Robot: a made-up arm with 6 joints.
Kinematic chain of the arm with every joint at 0, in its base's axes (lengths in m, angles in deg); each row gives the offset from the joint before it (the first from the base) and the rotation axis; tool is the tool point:
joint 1: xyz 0 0 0.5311 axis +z
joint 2: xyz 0.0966 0 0 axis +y
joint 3: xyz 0 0 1.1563 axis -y
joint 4: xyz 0 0 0.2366 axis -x
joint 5: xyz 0.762 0 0 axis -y
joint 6: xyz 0.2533 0 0 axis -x
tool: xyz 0 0 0
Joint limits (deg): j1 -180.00..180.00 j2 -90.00..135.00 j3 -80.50..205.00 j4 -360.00..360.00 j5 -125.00..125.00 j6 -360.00..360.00
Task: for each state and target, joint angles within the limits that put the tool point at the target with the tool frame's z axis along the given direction. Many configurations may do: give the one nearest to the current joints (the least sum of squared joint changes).
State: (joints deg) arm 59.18 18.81 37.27 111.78 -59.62 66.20
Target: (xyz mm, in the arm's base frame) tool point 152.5 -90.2 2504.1 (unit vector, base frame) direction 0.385 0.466 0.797
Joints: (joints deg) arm 70.53 12.46 100.60 134.48 -74.15 32.12
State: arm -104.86 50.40 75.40 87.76 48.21 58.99
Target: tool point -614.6 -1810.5 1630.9 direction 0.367 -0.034 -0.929
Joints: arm -114.53 58.02 73.88 87.95 49.46 60.79
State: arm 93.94 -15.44 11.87 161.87 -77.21 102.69
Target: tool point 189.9 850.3 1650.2 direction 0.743 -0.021 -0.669
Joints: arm 85.87 -8.57 -38.44 148.50 -75.58 68.09
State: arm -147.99 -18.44 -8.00 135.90 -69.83 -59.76
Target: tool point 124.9 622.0 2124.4 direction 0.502 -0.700 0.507
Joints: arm -111.66 -56.53 -6.22 148.63 -59.39 -36.97
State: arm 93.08 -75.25 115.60 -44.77 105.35 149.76
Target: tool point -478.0 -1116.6 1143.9 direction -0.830 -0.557 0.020
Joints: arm 64.48 -25.56 150.56 -11.33 85.84 149.55
